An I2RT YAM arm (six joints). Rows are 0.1 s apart.
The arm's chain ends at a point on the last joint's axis. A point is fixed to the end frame.
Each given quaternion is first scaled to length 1.
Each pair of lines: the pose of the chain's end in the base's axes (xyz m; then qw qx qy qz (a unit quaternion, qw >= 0)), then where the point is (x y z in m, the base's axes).
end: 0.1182 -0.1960 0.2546 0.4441 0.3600 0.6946 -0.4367
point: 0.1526 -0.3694 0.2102
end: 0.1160 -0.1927 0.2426 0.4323 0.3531 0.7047 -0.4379
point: 0.1499 -0.3655 0.1954
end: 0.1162 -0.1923 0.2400 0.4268 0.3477 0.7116 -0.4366
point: 0.1508 -0.3644 0.1910
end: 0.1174 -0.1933 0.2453 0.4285 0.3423 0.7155 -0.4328
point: 0.1544 -0.3647 0.1957
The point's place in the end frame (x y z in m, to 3 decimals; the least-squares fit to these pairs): 0.010 -0.019 0.181
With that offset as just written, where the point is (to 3 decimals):
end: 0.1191 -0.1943 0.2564 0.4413 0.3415 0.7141 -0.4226
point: 0.161 -0.365 0.207
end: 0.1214 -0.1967 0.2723 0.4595 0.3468 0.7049 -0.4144
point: 0.167 -0.367 0.226
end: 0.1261 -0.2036 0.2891 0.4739 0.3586 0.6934 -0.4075
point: 0.172 -0.374 0.244
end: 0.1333 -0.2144 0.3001 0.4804 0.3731 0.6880 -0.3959
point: 0.180 -0.384 0.253
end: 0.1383 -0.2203 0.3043 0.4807 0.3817 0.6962 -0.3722
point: 0.189 -0.387 0.250
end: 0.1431 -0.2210 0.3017 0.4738 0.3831 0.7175 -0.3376
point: 0.200 -0.381 0.236
